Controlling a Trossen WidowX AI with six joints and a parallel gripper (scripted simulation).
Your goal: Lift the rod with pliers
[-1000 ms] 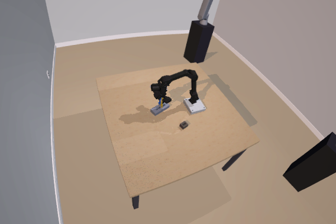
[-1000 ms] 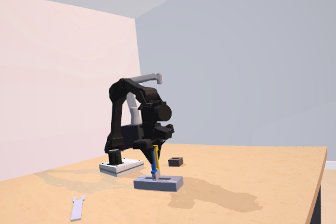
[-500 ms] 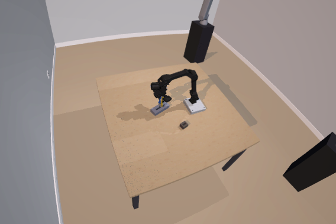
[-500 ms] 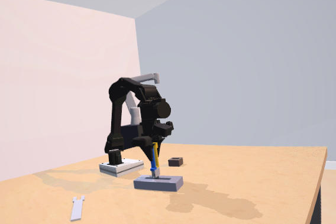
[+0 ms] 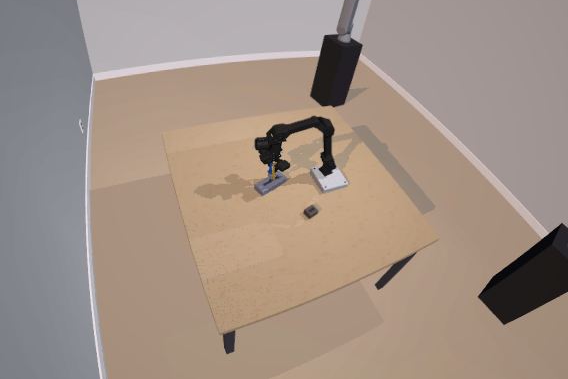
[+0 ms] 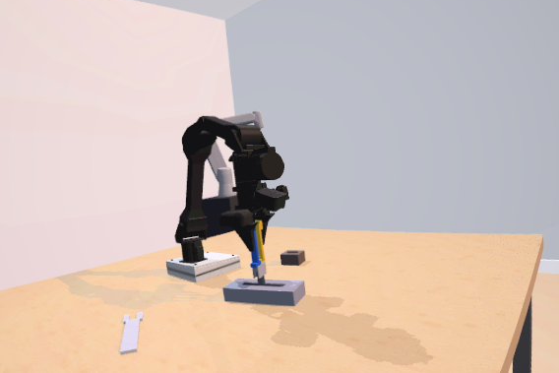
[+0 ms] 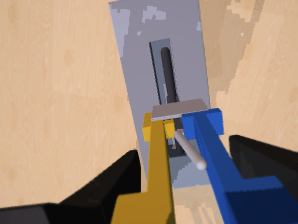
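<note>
Now: the dark rod 90 mm below my gripper tip. The rest, counted from my gripper tip: grey channel block (100 mm below); silver pin (right at my gripper tip); yellow handle (10 mm to the left).
</note>
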